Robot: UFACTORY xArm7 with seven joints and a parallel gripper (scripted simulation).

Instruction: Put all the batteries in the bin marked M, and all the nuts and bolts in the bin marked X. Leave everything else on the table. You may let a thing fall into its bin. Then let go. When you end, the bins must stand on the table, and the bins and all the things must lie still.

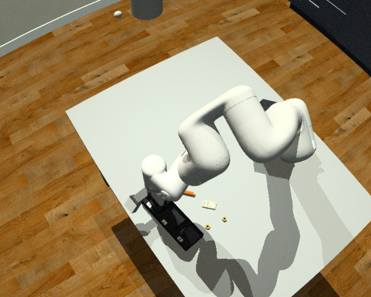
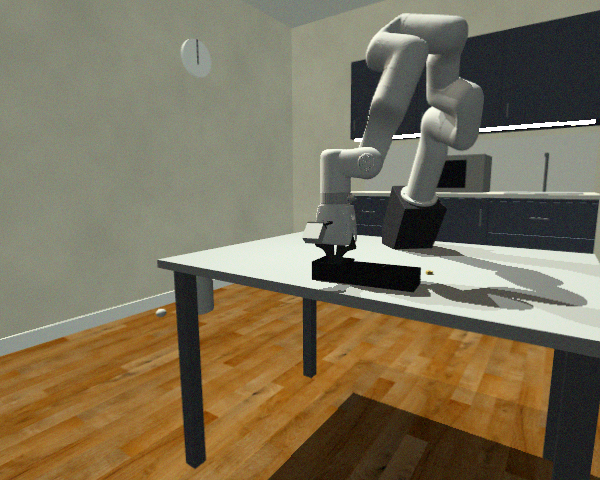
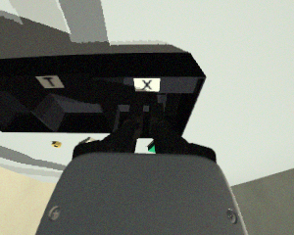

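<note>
The black three-compartment bin is 8 cm to the left of my hand and 1 cm below it. The rest, counted from my hand: white domino: 14 cm behind, 12 cm to the left, 3 cm below; then green block: 14 cm behind, 4 cm to the right, 3 cm below; then orange battery: 11 cm behind, 4 cm to the left, 3 cm below.
</note>
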